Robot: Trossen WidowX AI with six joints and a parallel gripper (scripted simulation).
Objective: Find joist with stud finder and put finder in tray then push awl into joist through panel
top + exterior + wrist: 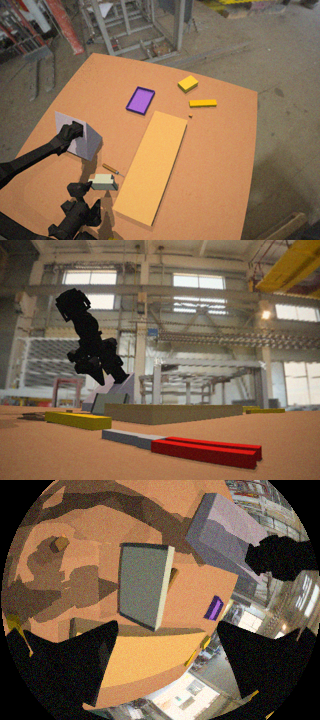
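My gripper tip is 10 cm above the stud finder, 5 cm to the right of it and 1 cm past it. Also, from my gripper tip: yellow block: 73 cm to the left, 18 cm ahead, 11 cm below; awl: 11 cm below, 10 cm to the left; purple tray: 52 cm to the left, 11 cm below, 5 cm behind.
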